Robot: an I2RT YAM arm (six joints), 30 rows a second.
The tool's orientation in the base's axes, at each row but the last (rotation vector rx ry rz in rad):
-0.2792, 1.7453, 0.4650
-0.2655, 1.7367, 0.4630
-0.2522, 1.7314, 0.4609
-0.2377, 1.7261, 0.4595
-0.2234, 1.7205, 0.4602
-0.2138, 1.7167, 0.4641
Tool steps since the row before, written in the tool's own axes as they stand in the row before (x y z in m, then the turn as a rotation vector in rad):
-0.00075, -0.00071, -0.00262, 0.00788, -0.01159, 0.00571
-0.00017, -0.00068, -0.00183, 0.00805, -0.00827, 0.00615
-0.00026, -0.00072, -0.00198, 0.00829, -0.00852, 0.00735
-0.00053, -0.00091, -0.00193, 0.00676, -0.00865, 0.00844
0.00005, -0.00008, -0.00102, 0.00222, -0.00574, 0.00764
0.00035, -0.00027, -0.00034, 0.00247, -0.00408, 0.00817
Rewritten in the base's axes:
-0.00182, -0.00186, 0.00107, 0.00820, -0.00723, -0.01047
-0.00129, -0.00143, 0.00035, 0.00715, -0.00406, -0.01017
-0.00140, -0.00153, 0.00044, 0.00827, -0.00374, -0.01063
-0.00124, -0.00169, 0.00065, 0.00961, -0.00353, -0.00933
-0.00089, -0.00050, 0.00008, 0.00866, -0.00172, -0.00427
-0.00027, -0.00035, -0.00034, 0.00844, 0.00003, -0.00428

